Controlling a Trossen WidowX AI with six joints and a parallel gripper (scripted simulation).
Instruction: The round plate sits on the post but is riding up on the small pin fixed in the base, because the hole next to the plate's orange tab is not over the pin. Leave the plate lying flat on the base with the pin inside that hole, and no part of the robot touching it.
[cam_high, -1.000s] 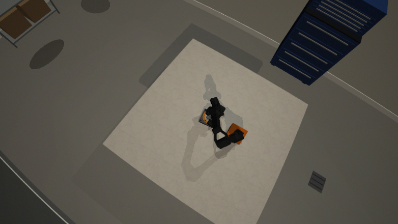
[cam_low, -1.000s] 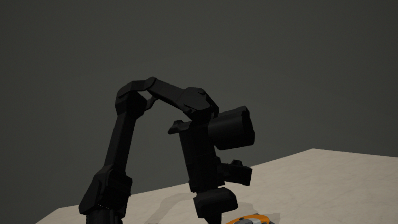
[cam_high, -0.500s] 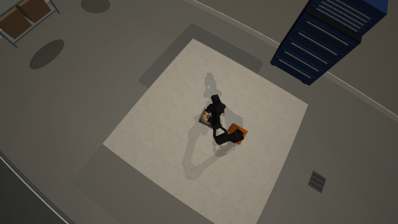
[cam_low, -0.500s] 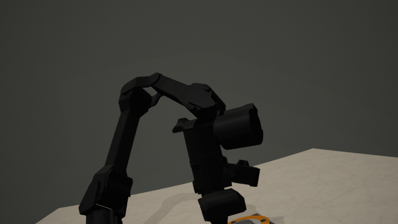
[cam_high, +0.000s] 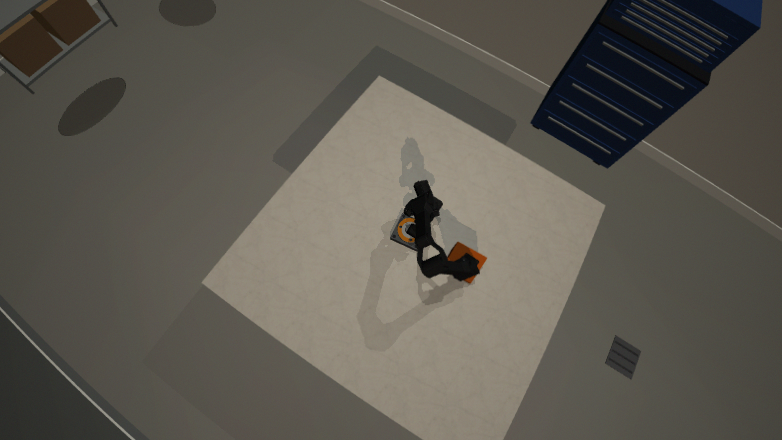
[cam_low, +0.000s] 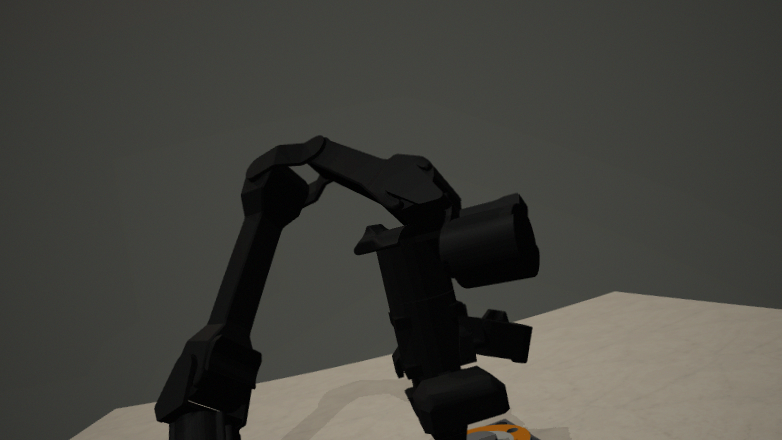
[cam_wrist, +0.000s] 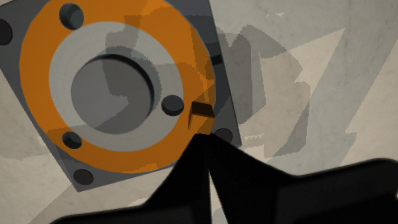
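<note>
Right now my gripper tip is 2 cm short of the round plate, 2 cm to the right of it and 1 cm above it. Also, from my gripper tip: square base 3 cm ahead, 4 cm to the left, 2 cm below.
</note>
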